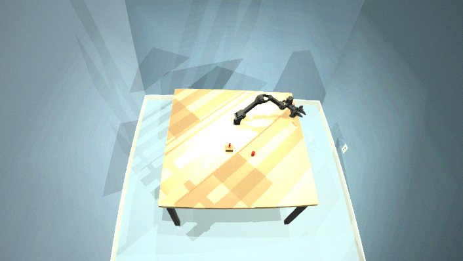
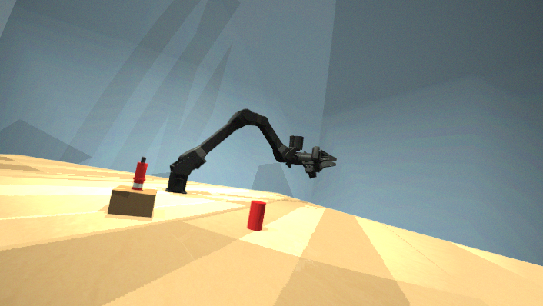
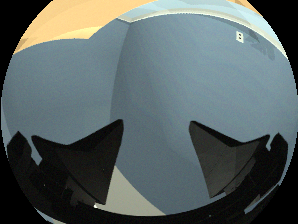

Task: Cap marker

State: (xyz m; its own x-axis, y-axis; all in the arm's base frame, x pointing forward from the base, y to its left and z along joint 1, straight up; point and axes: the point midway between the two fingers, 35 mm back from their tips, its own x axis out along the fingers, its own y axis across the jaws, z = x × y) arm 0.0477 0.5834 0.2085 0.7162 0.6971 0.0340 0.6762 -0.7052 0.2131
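My gripper tip is now 30 cm short of the red cap, 49 cm to the left of it and 18 cm above it. Round my gripper tip: brown holder block: 24 cm ahead, 69 cm to the right, 19 cm below.
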